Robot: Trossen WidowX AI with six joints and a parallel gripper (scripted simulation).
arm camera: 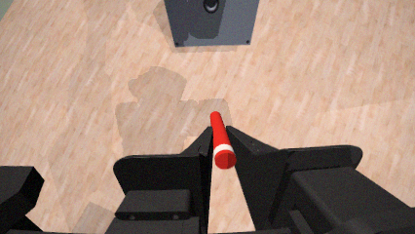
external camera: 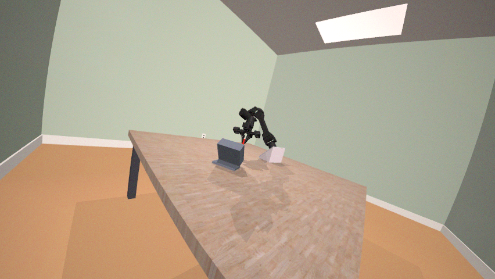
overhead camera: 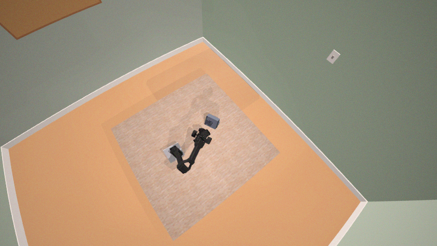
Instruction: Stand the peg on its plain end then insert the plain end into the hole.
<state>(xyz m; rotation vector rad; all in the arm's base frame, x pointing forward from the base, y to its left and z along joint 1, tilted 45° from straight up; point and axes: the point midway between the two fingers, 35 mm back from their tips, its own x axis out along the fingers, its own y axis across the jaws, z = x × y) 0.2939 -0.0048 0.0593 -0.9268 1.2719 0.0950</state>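
Now: gripper tip 16 cm short of the panel, 10 cm to the right of it and 4 cm above it. From my gripper tip the other things lie so: flat foot plate (19 cm ahead, 12 cm to the left, 10 cm below); then peg (1 cm behind, 1 cm to the right, 1 cm above).
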